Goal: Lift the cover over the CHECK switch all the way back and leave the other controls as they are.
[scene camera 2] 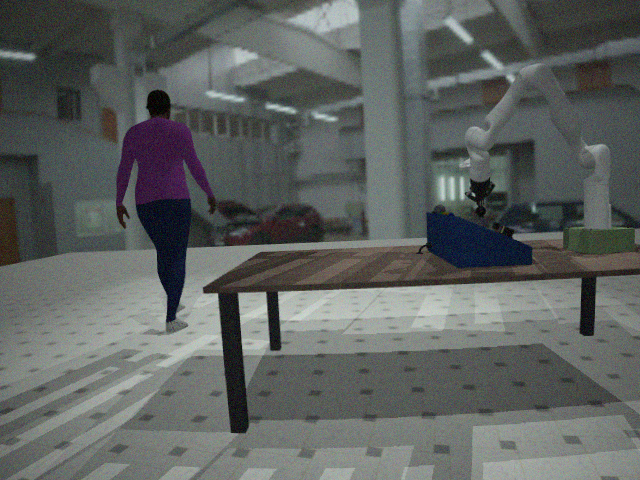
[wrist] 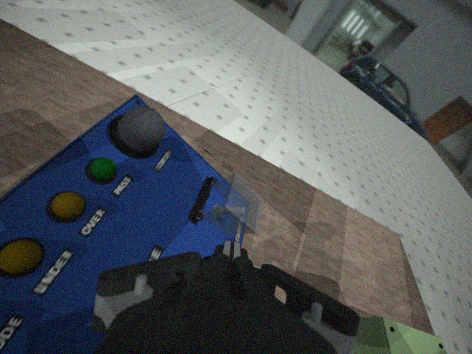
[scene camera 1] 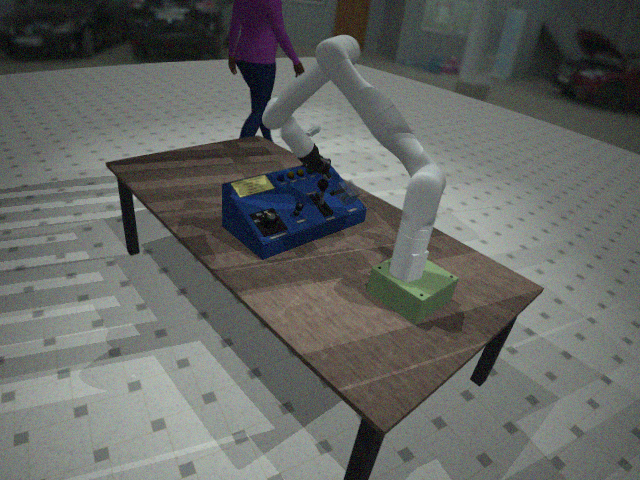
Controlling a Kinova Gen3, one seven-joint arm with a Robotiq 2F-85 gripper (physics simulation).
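On a blue control panel, the spot at (scene camera 1: 313, 177) is the same spot as the one at (wrist: 128, 190).
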